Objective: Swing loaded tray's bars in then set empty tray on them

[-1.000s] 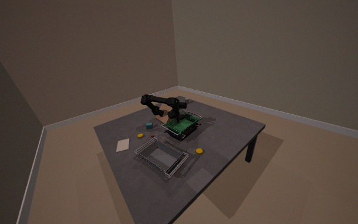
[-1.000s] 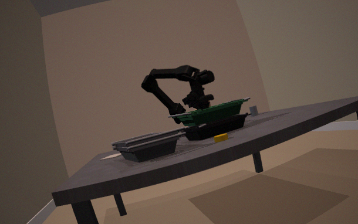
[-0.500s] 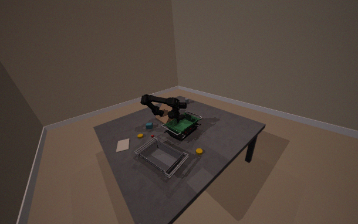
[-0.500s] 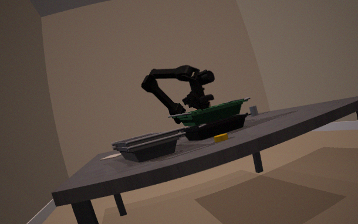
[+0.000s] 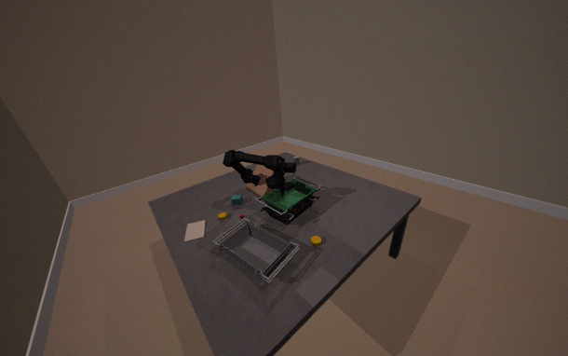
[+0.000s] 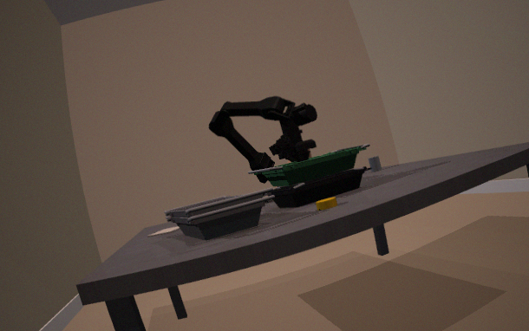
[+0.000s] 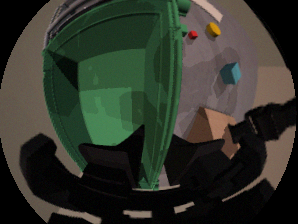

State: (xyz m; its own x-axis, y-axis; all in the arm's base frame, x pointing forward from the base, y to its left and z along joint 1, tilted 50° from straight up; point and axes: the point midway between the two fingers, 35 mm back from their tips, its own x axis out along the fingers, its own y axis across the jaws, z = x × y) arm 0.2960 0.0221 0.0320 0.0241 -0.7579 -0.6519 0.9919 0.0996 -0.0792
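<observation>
My gripper tip is 8 cm short of the green tray, 1 cm to the right of it and 3 cm below it. Also, from my gripper tip: pale card: 17 cm behind, 49 cm to the right, 8 cm below; then teal cube: 25 cm behind, 18 cm to the right, 6 cm below; then grey cylinder: 42 cm behind, 51 cm to the left, 5 cm below.
</observation>
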